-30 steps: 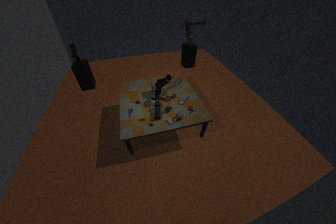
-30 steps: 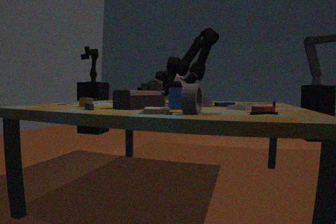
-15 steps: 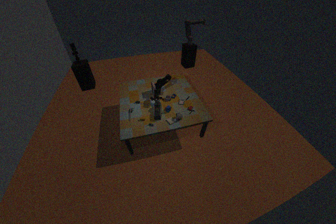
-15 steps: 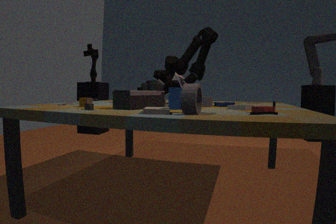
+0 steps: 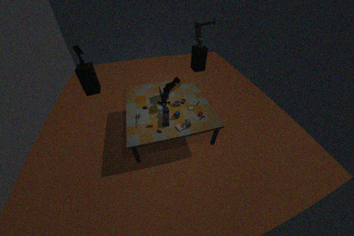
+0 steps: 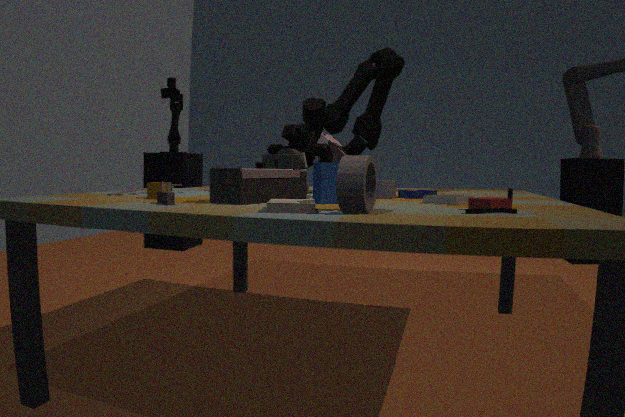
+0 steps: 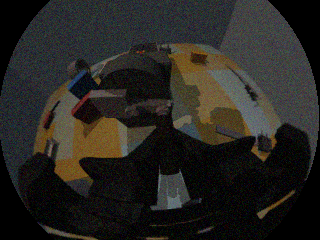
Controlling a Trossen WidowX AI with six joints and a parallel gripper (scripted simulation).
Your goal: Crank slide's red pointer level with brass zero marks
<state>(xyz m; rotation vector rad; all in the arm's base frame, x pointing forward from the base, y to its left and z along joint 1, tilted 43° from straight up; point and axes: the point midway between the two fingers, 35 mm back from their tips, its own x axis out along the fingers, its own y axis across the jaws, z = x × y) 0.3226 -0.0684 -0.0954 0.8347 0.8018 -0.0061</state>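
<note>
Right now my gripper tip is 16 cm short of the red pointer, 2 cm to the left of it and 2 cm below it. From my gripper tip the other things lie so: blue block (18 cm ahead, 14 cm to the left, 1 cm below); yellow block (26 cm to the right, 22 cm ahead, 4 cm below); dark crank handle (2 cm behind, 2 cm above, 1 cm to the left).
</note>
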